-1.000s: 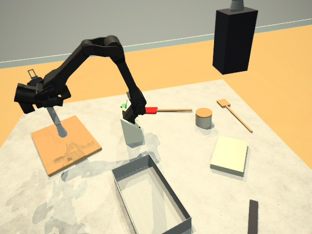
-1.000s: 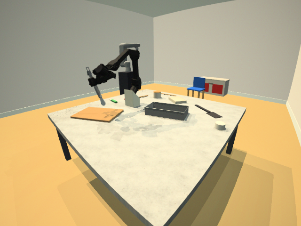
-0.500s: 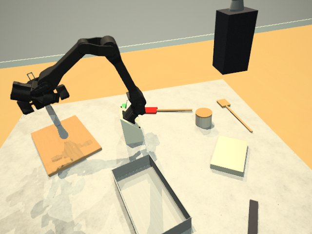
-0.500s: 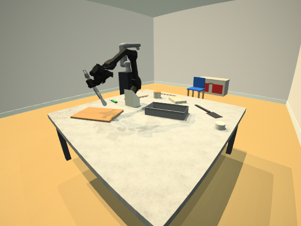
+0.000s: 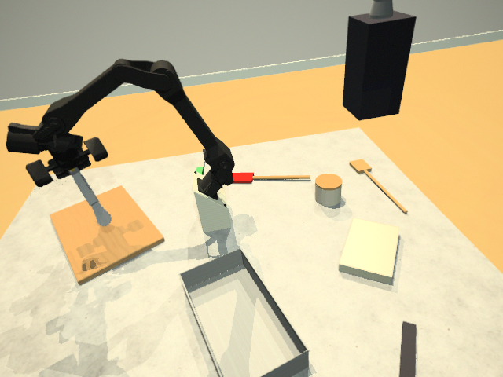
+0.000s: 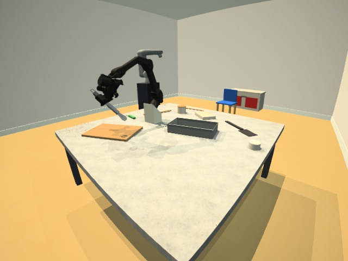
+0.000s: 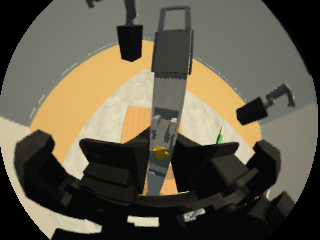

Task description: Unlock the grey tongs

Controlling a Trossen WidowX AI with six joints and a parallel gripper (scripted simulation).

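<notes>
Right now the yellow lock piece is 3 cm ahead of my gripper tip, 3 cm above it and 1 cm to the left of it. Also, from my gripper tip: green item: 34 cm to the left, 20 cm behind, 18 cm below; red-handled tool: 55 cm to the left, 18 cm below, 7 cm behind; wooden board: 18 cm below, 4 cm ahead, 3 cm to the left.
</notes>
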